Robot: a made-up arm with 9 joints.
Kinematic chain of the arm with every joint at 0, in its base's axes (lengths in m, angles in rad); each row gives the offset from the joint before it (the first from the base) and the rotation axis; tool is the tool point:
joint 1: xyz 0 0 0.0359 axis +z
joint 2: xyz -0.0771 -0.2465 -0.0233 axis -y
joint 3: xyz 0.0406 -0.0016 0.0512 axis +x
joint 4: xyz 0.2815 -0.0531 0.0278 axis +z
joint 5: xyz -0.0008 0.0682 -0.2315 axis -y
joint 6: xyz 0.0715 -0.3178 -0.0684 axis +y
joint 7: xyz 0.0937 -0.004 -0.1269 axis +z
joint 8: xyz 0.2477 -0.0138 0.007 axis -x
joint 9: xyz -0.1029 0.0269 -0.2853 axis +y
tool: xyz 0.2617 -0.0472 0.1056
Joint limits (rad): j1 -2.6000..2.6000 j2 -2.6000..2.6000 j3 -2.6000..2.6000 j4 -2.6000..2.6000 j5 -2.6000..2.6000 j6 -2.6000..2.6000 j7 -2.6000..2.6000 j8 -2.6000..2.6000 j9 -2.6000..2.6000
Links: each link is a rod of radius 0.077 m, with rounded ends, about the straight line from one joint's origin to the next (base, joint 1, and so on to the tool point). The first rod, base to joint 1, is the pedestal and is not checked.
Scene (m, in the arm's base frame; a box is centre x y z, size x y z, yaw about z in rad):
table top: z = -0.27
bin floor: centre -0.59 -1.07 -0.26 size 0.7 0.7 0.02 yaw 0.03
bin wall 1: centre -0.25 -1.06 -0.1 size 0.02 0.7 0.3 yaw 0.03
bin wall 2: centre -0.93 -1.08 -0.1 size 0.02 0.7 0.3 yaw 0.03
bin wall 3: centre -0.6 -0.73 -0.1 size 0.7 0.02 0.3 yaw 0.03
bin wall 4: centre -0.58 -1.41 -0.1 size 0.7 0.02 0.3 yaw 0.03
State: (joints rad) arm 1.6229 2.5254 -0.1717 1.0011 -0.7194 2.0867 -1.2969 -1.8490 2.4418
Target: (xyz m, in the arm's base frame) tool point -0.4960 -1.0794 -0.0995
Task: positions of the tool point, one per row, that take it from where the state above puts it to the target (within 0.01 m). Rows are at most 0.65 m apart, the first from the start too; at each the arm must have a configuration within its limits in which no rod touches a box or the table.
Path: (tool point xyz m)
1: 0.9545 -0.4434 0.2674
2: 0.6656 -0.9390 0.2123
3: 0.1072 -1.1943 0.2357
4: -0.4961 -1.0794 0.3432
5: -0.4960 -1.0794 -0.0995

